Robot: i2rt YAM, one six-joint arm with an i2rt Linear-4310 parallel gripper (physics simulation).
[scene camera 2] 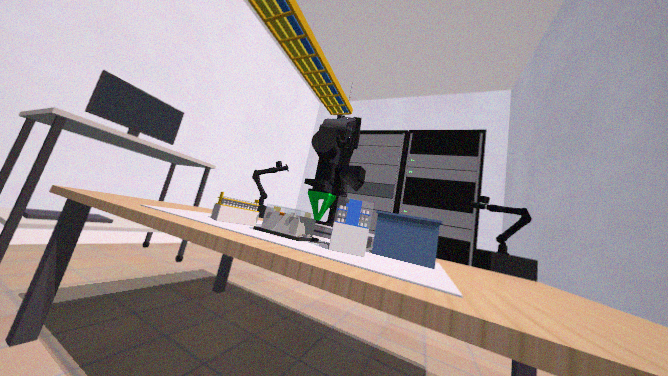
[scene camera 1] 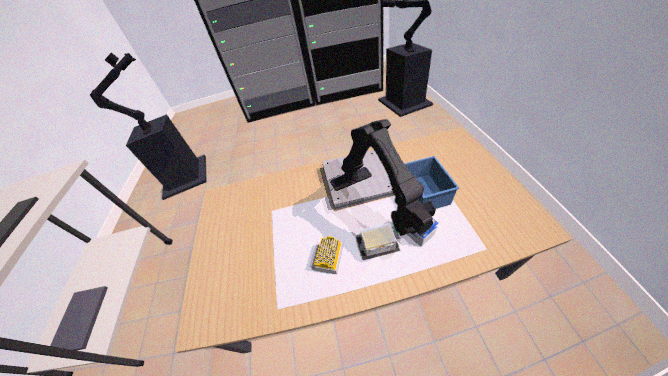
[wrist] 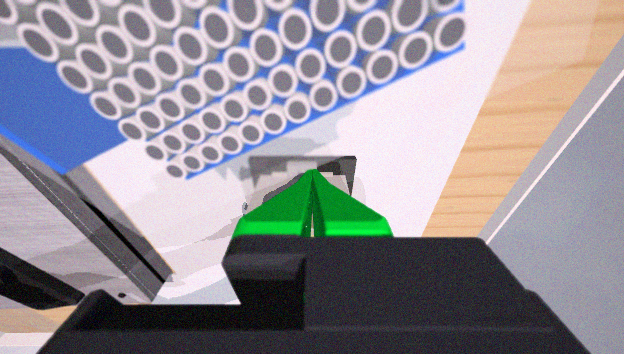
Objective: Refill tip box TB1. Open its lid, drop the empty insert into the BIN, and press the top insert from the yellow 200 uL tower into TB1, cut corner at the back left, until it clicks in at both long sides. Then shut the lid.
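Tip box TB1 [scene camera 1: 378,242] [scene camera 2: 286,223] stands on a dark base on the white mat, and its clear lid looks shut. Yellow shows faintly through the lid. The yellow 200 uL tower [scene camera 1: 328,254] [scene camera 2: 235,214] stands to its left in scene camera 1. The blue BIN [scene camera 1: 442,201] [scene camera 2: 407,241] stands behind right. My gripper [scene camera 2: 319,219] [wrist: 312,177] is shut and empty. Its green fingertips point down between TB1 and the blue rack, close to TB1's right side in scene camera 2. Whether they touch TB1 is unclear. In the wrist view they cover most of TB1.
A white rack with a blue insert and many tubes [scene camera 1: 424,235] [scene camera 2: 348,239] [wrist: 310,66] stands right of TB1, partly under the wrist in scene camera 1. The robot's grey base plate [scene camera 1: 377,194] is behind the mat [scene camera 1: 300,287]. The wooden table [scene camera 1: 235,260] surrounds the mat.
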